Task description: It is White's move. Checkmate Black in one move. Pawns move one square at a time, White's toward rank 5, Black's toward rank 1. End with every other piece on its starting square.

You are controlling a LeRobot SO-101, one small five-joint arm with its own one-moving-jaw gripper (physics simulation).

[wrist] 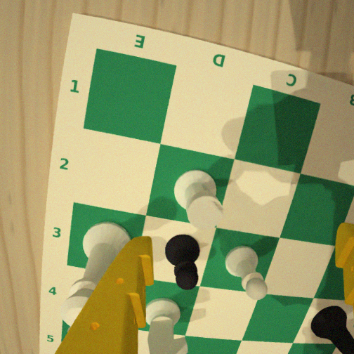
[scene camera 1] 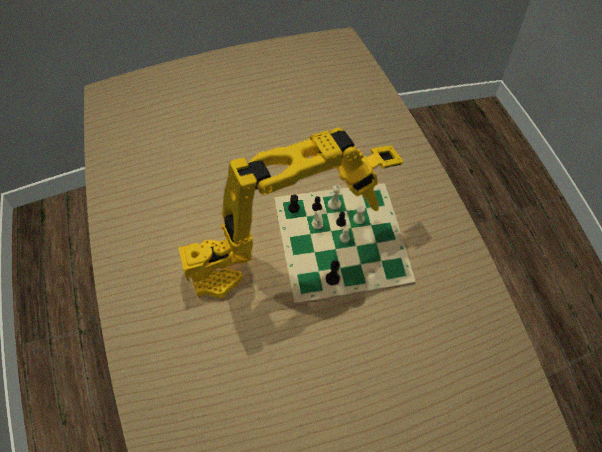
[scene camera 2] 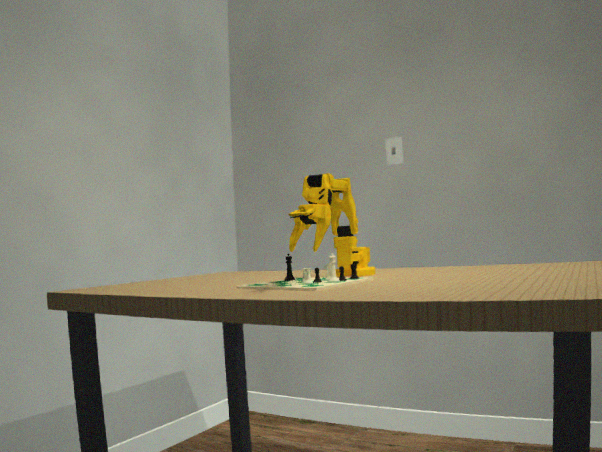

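Where they show: end effector, tool point: (scene camera 1: 361,187) (scene camera 2: 313,249); arm's base, origin of the base link: (scene camera 1: 224,267).
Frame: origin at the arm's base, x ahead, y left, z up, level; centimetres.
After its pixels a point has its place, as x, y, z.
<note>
My gripper (scene camera 2: 304,250) {26.5, 4.3, 7.9} (wrist: 244,234) is open, a wide gap between its jaws, empty above the pieces. The board (scene camera 1: 287,297) {8.9, -8.6, 0.0} (wrist: 120,31) carries upright pieces. White king (scene camera 1: 335,202) {22.7, 6.1, 2.2} (scene camera 2: 332,270) {23.4, 6.8, 3.1} (wrist: 106,242) is on E3, partly behind a jaw in the wrist view. White knight (scene camera 1: 317,221) {18.1, 3.0, 2.4} (wrist: 163,314) is on D4. White rook (scene camera 1: 360,216) {26.0, 1.8, 2.3} (scene camera 2: 306,274) {26.6, 2.2, 2.6} (wrist: 195,190) is on D2. White pawn (scene camera 1: 345,236) {22.0, -1.2, 2.0} (wrist: 241,261) is on C3. Black king (scene camera 1: 333,276) {17.1, -8.3, 2.7} (scene camera 2: 288,270) {17.9, -7.7, 2.9} (wrist: 329,322) is on A4. Black pawn (scene camera 1: 341,219) {22.5, 2.4, 2.0} (wrist: 182,250) is on D3.
Another black pawn (scene camera 1: 316,204) {19.3, 6.9, 1.9} (scene camera 2: 342,274) {19.8, 7.4, 1.9} is on E4, beside the white king. A taller black piece (scene camera 1: 294,204) {15.3, 7.7, 2.4} (scene camera 2: 354,271) {15.7, 8.4, 2.3} stands on E5. The arm reaches over the board from the left in scene camera 1. The wooden table (scene camera 1: 350,375) {14.4, -25.5, 0.0} (scene camera 2: 425,287) {29.8, 29.3, 0.0} surrounds the board.
</note>
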